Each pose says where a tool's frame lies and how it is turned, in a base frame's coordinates. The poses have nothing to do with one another.
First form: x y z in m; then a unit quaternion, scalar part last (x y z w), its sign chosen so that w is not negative.
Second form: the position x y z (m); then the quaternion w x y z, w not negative. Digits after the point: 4 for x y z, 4 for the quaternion.
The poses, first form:
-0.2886 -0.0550 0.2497 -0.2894 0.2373 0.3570 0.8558
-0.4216 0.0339 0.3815 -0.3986 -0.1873 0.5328 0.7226
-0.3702 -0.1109 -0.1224 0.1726 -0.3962 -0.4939 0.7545
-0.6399 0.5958 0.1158 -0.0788 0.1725 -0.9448 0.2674
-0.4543 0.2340 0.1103 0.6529 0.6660 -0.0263 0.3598
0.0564 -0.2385 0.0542 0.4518 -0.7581 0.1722 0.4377
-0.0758 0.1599 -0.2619 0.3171 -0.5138 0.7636 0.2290
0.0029 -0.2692 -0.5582 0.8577 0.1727 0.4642 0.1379
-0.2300 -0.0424 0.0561 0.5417 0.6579 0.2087 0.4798
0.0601 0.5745 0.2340 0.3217 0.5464 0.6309 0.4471
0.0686 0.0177 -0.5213 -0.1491 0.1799 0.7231 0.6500
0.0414 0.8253 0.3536 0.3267 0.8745 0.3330 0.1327
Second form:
-0.2886 -0.0550 0.2497 0.8558 -0.2894 0.2373 0.3570
-0.4216 0.0339 0.3815 0.7226 -0.3986 -0.1873 0.5328
-0.3702 -0.1109 -0.1224 0.7545 0.1726 -0.3962 -0.4939
-0.6399 0.5958 0.1158 0.2674 -0.0788 0.1725 -0.9448
-0.4543 0.2340 0.1103 0.3598 0.6529 0.6660 -0.0263
0.0564 -0.2385 0.0542 0.4377 0.4518 -0.7581 0.1722
-0.0758 0.1599 -0.2619 0.2290 0.3171 -0.5138 0.7636
0.0029 -0.2692 -0.5582 0.1379 0.8577 0.1727 0.4642
-0.2300 -0.0424 0.0561 0.4798 0.5417 0.6579 0.2087
0.0601 0.5745 0.2340 0.4471 0.3217 0.5464 0.6309
0.0686 0.0177 -0.5213 0.6500 -0.1491 0.1799 0.7231
0.0414 0.8253 0.3536 0.1327 0.3267 0.8745 0.3330

